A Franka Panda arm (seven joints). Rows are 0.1 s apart.
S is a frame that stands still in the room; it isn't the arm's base.
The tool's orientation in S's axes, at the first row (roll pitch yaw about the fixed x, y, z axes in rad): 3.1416, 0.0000, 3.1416
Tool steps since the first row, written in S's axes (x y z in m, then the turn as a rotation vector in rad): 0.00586, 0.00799, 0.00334, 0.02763, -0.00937, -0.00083; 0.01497, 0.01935, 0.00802, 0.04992, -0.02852, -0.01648; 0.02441, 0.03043, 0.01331, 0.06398, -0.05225, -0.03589; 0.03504, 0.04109, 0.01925, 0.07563, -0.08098, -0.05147; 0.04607, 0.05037, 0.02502, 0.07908, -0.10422, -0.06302
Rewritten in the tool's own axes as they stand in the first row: -0.00586, 0.00799, -0.00334, -0.02763, -0.00937, 0.00083; -0.01497, 0.01935, -0.00802, -0.04992, -0.02852, 0.01648; -0.02441, 0.03043, -0.01331, -0.06398, -0.05225, 0.03589; -0.03504, 0.04109, -0.01925, -0.07563, -0.08098, 0.05147; -0.04607, 0.05037, -0.02502, -0.07908, -0.10422, 0.06302
